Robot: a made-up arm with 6 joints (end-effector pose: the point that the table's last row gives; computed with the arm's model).
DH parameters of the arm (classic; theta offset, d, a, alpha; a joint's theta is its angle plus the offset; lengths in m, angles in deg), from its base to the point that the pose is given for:
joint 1: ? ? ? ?
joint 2: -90 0 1.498 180
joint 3: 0 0 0 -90
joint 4: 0 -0.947 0 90
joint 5: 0 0.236 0 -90
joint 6: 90 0 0 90
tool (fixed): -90 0 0 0
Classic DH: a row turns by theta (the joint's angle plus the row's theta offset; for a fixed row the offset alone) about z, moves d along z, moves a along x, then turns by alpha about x.
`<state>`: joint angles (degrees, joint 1 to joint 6).
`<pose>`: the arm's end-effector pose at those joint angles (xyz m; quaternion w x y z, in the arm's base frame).
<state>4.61 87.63 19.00 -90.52 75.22 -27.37</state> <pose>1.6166 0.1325 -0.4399 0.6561 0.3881 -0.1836 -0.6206</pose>
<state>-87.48 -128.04 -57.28 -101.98 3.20 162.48</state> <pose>0.0204 0.6513 0.3609 0.3033 -0.6231 -0.0746 -0.7171</pose>
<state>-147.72 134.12 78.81 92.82 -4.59 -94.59</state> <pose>-1.5225 -0.9755 -1.2214 0.2055 0.4419 0.1330 -0.8630</pose>
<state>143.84 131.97 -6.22 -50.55 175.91 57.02</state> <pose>-0.1428 0.2901 -1.0313 0.4468 -0.0653 -0.7718 0.4477</pose>
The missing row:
joint 1: 0 0.466 0 -90
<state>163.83 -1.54 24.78 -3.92 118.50 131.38</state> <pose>-0.7179 0.4533 2.3689 0.8902 0.3287 -0.3148 0.0210</pose>
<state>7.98 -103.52 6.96 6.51 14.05 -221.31</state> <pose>-1.7628 -0.4839 0.9936 0.1868 -0.4281 -0.3026 -0.8308</pose>
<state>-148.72 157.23 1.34 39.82 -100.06 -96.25</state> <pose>0.0964 0.2706 -1.4400 0.4727 -0.4204 -0.7736 -0.0360</pose>
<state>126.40 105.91 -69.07 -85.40 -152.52 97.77</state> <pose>-0.2676 0.3949 0.2068 0.0440 -0.2274 -0.9707 -0.0639</pose>
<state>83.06 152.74 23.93 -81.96 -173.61 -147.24</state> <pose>0.0220 -0.0928 -1.4571 0.3906 0.5741 0.0513 0.7178</pose>
